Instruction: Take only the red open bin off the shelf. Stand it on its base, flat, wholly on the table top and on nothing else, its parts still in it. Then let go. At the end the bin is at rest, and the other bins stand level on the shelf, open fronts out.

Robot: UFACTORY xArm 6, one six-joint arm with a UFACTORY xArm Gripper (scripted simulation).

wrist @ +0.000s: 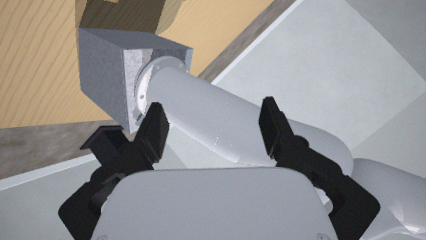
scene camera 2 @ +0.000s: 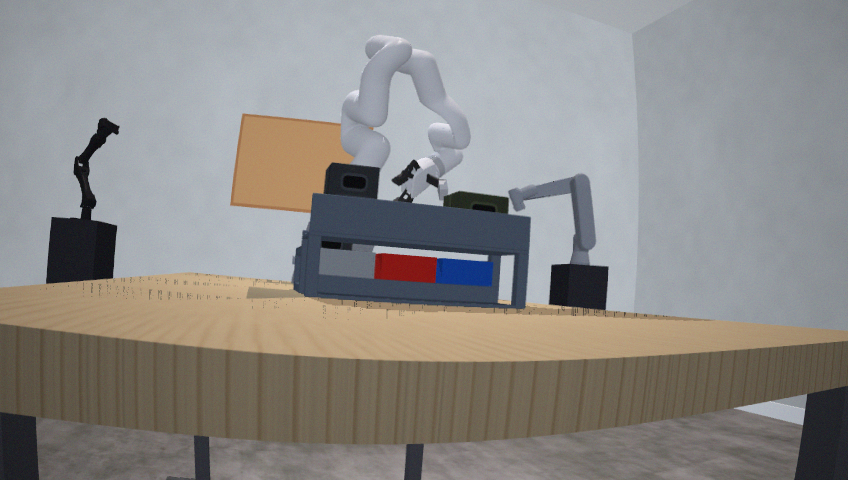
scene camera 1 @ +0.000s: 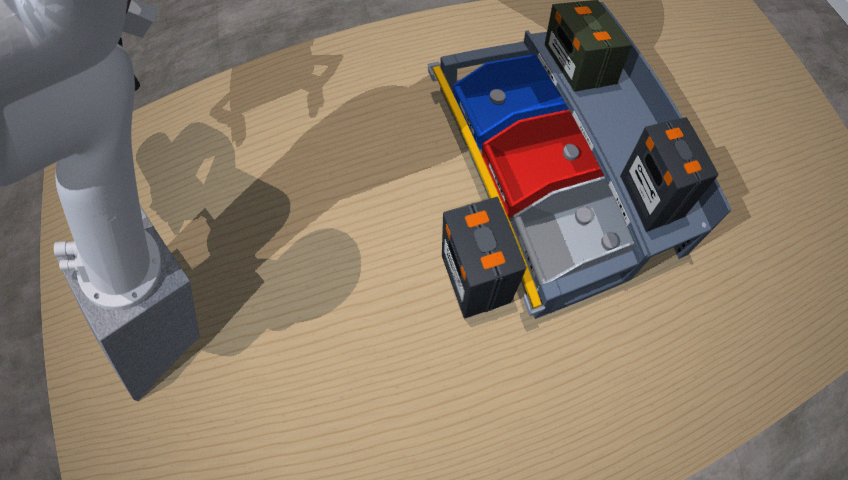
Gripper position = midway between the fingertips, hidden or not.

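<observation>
My gripper (scene camera 2: 394,194). Red bin (scene camera 1: 530,152), (scene camera 2: 387,266); out of frame in the wrist view. Grey bin (scene camera 1: 560,242), (scene camera 2: 348,263); wrist view, out of frame. Blue bin (scene camera 1: 525,82), (scene camera 2: 448,271).
</observation>
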